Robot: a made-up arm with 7 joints.
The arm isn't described. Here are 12 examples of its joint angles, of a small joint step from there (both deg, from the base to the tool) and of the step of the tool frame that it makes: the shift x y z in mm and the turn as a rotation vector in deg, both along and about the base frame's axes.
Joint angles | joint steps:
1: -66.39 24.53 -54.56 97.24 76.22 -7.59 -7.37 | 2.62 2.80 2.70 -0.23 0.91 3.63 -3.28
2: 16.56 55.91 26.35 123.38 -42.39 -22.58 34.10 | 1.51 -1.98 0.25 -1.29 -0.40 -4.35 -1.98
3: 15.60 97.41 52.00 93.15 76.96 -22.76 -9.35 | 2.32 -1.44 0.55 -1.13 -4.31 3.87 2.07
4: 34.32 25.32 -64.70 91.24 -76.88 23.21 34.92 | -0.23 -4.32 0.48 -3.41 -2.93 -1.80 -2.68
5: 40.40 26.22 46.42 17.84 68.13 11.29 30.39 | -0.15 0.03 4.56 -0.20 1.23 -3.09 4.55
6: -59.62 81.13 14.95 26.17 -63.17 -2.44 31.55 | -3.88 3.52 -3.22 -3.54 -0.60 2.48 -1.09
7: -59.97 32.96 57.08 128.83 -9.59 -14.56 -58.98 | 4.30 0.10 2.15 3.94 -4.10 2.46 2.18
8: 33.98 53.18 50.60 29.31 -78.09 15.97 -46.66 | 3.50 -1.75 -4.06 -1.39 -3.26 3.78 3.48
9: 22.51 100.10 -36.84 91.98 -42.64 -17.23 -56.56 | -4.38 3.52 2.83 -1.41 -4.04 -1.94 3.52
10: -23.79 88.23 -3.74 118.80 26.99 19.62 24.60 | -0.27 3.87 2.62 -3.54 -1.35 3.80 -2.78
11: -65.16 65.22 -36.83 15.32 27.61 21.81 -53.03 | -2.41 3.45 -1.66 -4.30 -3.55 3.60 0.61
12: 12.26 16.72 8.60 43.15 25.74 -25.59 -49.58 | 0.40 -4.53 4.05 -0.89 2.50 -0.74 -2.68
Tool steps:
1: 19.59 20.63 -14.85 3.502 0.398 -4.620
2: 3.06 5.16 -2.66 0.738 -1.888 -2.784
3: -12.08 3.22 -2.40 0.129 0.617 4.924
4: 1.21 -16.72 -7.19 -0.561 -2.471 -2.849
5: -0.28 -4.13 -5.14 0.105 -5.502 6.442
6: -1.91 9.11 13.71 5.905 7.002 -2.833
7: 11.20 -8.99 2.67 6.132 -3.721 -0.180
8: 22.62 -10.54 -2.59 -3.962 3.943 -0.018
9: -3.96 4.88 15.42 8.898 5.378 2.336
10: 10.13 2.11 15.43 8.753 -4.014 4.868
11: 9.07 16.68 19.14 6.373 9.897 -4.747
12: 1.94 -23.95 -9.12 -7.119 -1.363 7.095
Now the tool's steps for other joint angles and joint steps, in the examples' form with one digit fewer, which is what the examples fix.
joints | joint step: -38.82 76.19 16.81 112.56 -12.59 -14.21 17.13 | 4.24 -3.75 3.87 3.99 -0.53 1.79 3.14
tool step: -2.6 -8.7 9.7 -1.04 -6.41 0.54
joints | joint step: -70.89 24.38 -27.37 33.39 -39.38 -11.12 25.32 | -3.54 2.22 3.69 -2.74 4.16 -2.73 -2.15
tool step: -7.3 30.0 24.2 6.65 0.63 2.38
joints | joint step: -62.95 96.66 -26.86 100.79 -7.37 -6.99 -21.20 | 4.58 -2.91 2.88 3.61 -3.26 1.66 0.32
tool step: 3.2 -12.8 -0.5 -3.39 -7.82 -0.97
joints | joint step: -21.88 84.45 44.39 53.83 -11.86 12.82 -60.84 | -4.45 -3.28 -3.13 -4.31 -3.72 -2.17 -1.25
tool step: -15.7 11.4 -42.3 -0.53 9.95 3.68
